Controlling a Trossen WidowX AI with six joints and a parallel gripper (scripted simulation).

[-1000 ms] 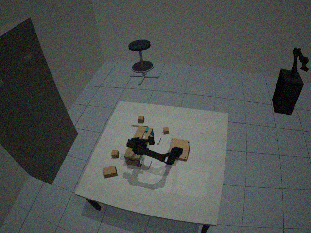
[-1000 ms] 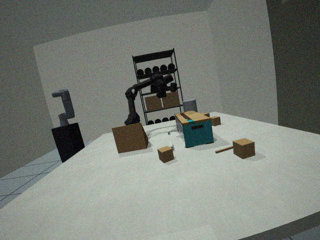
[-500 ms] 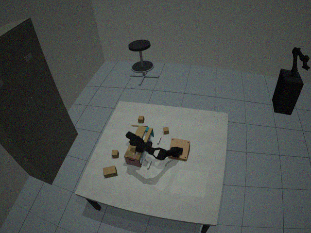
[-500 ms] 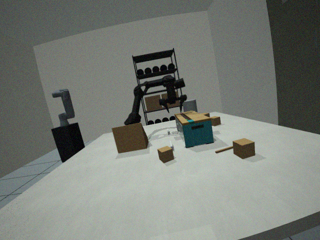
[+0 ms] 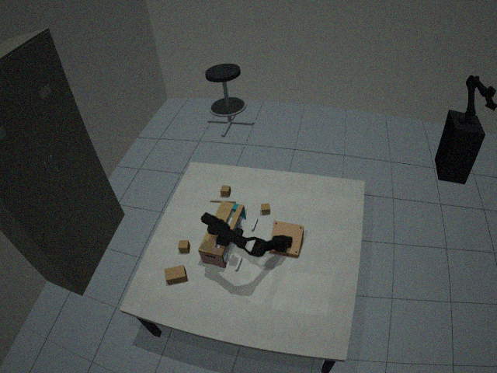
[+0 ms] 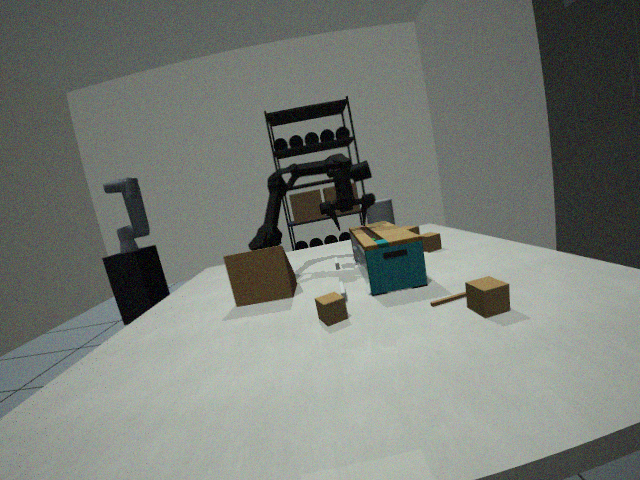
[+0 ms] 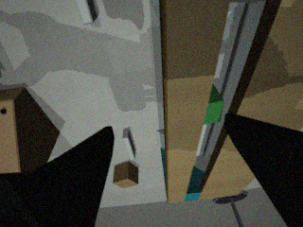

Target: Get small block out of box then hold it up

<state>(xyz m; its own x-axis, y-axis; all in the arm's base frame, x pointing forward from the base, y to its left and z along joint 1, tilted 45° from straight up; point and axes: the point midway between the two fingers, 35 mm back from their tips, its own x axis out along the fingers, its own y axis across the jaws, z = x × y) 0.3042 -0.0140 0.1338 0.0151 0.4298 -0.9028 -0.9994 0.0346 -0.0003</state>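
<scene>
Right now my gripper tip is 50 mm short of the green block, 40 mm to the left of it and 60 mm above it. The rest, counted from my gripper tip: box (30 mm ahead, 60 mm to the right, 80 mm below); then thin stick (180 mm ahead, 360 mm to the right, 140 mm below).
</scene>
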